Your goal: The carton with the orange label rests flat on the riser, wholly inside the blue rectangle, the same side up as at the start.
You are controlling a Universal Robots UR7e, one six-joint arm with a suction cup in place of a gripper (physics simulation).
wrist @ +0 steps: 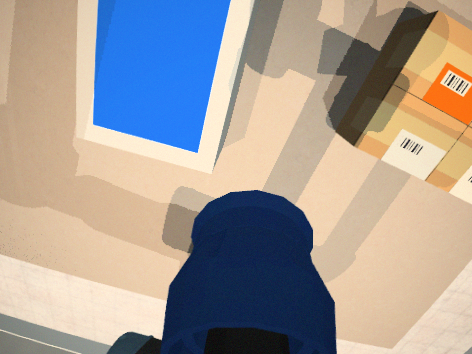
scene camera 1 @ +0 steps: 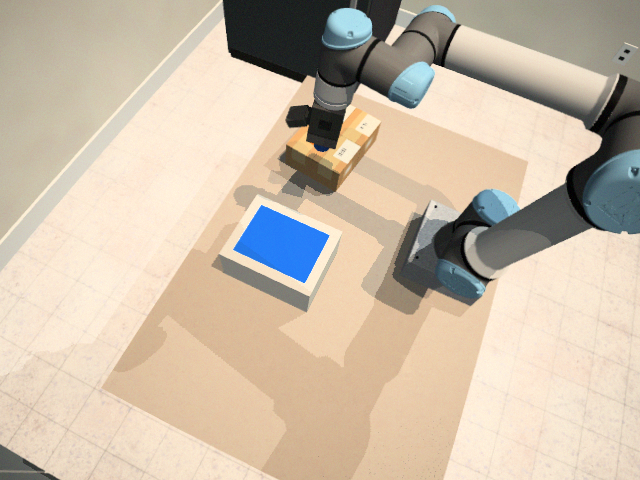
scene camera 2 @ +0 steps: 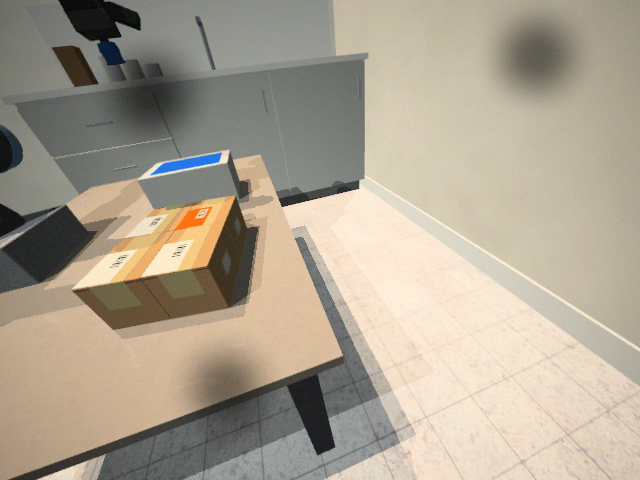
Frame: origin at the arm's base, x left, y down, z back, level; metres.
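Seen in the pictures: end effector, tool point: [wrist: 251, 243] [scene camera 2: 116, 63].
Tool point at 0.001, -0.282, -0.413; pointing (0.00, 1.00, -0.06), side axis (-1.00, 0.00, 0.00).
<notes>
Pixels of each thing's top centre, then the offset from my tool point to it, as dx, dy, dz. "spot": a spot on its surface instead. Level surfaces: height alone.
- orange-label carton, middle of its top: [wrist: 455, 71] [scene camera 2: 208, 210] [scene camera 1: 310, 138] -0.251, +0.279, -0.067
- riser, middle of its top: [wrist: 154, 61] [scene camera 1: 282, 242] [scene camera 2: 189, 162] +0.126, +0.252, -0.051
- pale block with a blue rectangle, surface spot: [wrist: 155, 65] [scene camera 1: 284, 242] [scene camera 2: 188, 163] spot: +0.125, +0.252, -0.047
- table, its level: dy +0.372
The orange-label carton [scene camera 1: 298, 144] [scene camera 2: 192, 221] [wrist: 447, 92] lies flat on the table, label up, pressed against neighbouring cartons in a block; it is the one at the riser end by the table's long edge. In the first scene view its label is hidden behind the gripper. The riser [scene camera 1: 268, 276] [scene camera 2: 188, 191] [wrist: 145, 148] is a pale block with a blue rectangle [scene camera 1: 281, 242] [scene camera 2: 188, 163] [wrist: 155, 65] on top, bare of cartons. My suction gripper [scene camera 1: 321, 147] [scene camera 2: 112, 54] [wrist: 253, 215] is open, its blue cup holding nothing, high above the table and apart from the cartons.
White-label cartons [scene camera 1: 356, 129] [scene camera 2: 173, 258] [wrist: 412, 150] adjoin the orange-label one. The arm's grey base block [scene camera 1: 431, 227] [scene camera 2: 43, 245] stands on the table [scene camera 1: 206, 372] [scene camera 2: 103, 377] beside the riser. Grey cabinets [scene camera 2: 227, 118] stand beyond the table.
</notes>
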